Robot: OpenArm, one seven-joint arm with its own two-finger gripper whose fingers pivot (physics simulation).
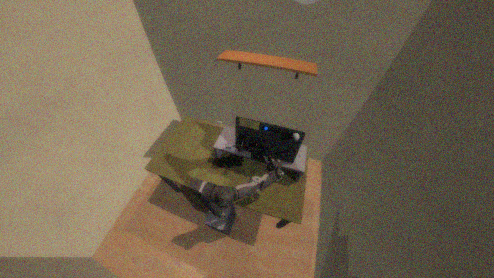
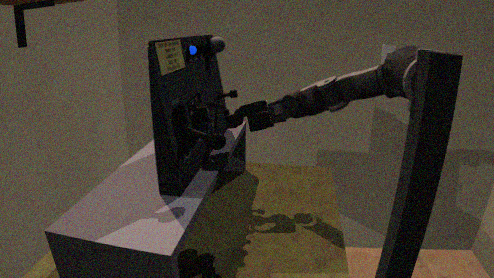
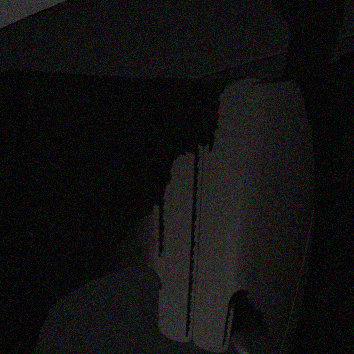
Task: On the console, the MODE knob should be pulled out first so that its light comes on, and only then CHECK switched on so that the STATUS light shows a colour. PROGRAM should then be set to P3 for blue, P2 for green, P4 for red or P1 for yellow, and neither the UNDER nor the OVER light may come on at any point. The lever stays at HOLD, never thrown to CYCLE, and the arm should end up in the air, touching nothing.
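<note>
The dark console panel (image 1: 246,145) (image 2: 175,95) stands upright. Its MODE light (image 1: 266,128) (image 2: 193,50) glows blue. The round STATUS light (image 1: 296,136) (image 2: 217,44) is pale grey, without colour. No glow shows at UNDER or OVER. A small dark knob (image 2: 232,93), apparently MODE, sticks out on its stem. The lever's ball (image 2: 217,141) is low at the front; its label is unreadable. My gripper (image 1: 273,163) (image 2: 230,120) (image 3: 214,216) is shut and empty, its tips close to the panel's lower right part; contact cannot be told. CHECK and the PROGRAM setting are hidden or too dark.
The console stands on a pale box (image 1: 225,138) (image 2: 100,200) on the olive table (image 1: 185,145) (image 2: 300,185). A yellow note (image 1: 249,124) (image 2: 171,57) is on the panel's upper left. An orange shelf (image 1: 267,61) hangs behind. The arm's dark post (image 2: 430,150) stands opposite the console.
</note>
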